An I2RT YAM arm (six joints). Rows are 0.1 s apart.
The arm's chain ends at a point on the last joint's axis. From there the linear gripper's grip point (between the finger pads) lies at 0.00 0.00 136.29 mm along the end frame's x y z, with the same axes.
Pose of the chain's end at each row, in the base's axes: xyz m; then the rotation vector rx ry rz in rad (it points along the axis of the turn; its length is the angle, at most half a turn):
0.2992 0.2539 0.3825 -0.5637 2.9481 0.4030
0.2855 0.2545 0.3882 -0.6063 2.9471 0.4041
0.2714 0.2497 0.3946 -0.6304 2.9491 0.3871
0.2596 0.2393 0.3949 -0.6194 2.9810 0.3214
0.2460 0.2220 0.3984 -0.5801 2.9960 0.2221
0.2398 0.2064 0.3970 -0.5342 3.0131 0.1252
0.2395 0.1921 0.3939 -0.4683 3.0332 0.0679
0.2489 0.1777 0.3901 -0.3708 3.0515 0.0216
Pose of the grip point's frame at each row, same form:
0.3075 0.2920 0.2519 -0.5637 2.9481 0.4030
0.2922 0.2925 0.2575 -0.6063 2.9471 0.4041
0.2776 0.2861 0.2634 -0.6304 2.9491 0.3871
0.2644 0.2693 0.2620 -0.6194 2.9810 0.3214
0.2532 0.2435 0.2640 -0.5801 2.9960 0.2221
0.2484 0.2192 0.2616 -0.5342 3.0131 0.1252
0.2482 0.1995 0.2581 -0.4683 3.0332 0.0679
0.2578 0.1807 0.2541 -0.3708 3.0515 0.0216

